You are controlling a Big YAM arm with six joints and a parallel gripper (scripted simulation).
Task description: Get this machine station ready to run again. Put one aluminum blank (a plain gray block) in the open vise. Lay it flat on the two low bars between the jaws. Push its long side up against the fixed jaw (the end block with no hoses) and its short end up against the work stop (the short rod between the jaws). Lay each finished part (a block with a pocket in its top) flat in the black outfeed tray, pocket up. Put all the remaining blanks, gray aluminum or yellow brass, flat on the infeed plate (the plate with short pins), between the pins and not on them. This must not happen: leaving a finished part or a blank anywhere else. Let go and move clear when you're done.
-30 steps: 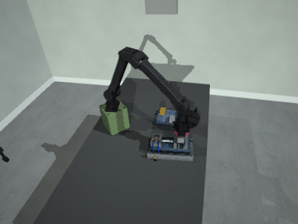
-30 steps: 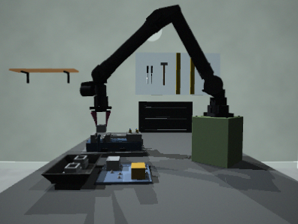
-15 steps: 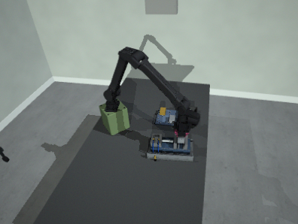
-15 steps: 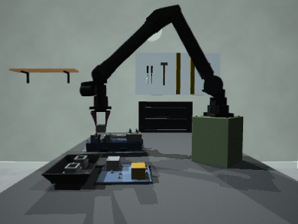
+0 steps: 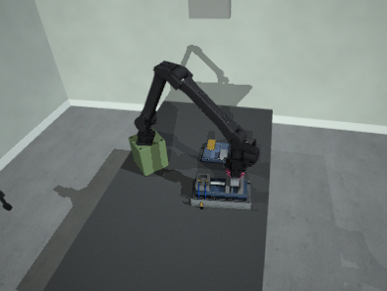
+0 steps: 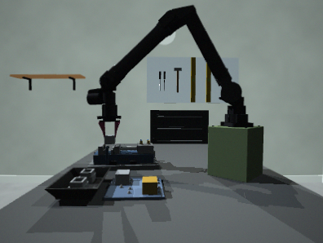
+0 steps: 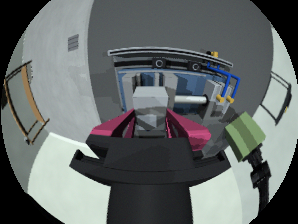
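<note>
Right now my hand is 20 mm above the gray aluminum blank. Also, from my hand: vise: 90 mm below, 60 mm behind, 10 mm to the left; yellow brass blank: 390 mm to the left, 140 mm behind, 110 mm below.
</note>
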